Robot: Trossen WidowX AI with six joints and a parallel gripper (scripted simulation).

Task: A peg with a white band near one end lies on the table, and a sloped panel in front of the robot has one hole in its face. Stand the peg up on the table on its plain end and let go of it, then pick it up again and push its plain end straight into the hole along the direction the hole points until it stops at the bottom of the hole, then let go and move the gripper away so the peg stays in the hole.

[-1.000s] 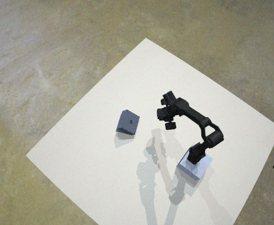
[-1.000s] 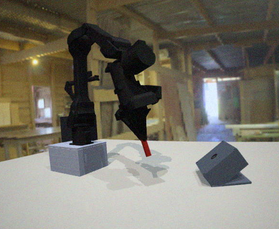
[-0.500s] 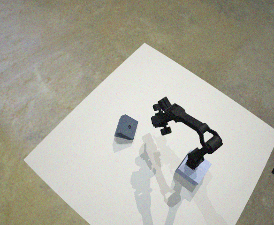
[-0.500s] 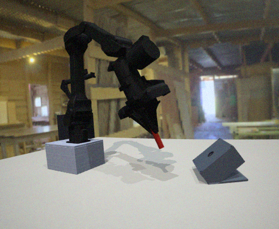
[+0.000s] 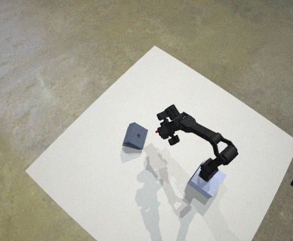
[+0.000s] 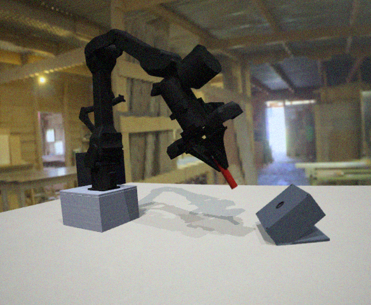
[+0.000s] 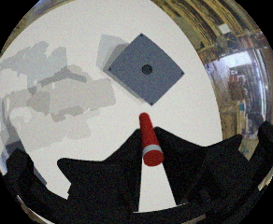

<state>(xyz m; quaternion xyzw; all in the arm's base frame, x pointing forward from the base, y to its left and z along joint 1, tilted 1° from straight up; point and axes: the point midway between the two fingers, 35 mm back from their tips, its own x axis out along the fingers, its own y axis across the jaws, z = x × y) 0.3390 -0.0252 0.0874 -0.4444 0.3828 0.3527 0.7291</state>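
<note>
Right now the grey sloped panel is 110 mm ahead of my gripper tip, 80 mm to the left of it and 110 mm below it. The rest, counted from my gripper tip: red peg: 10 mm behind, 10 mm above.
</note>
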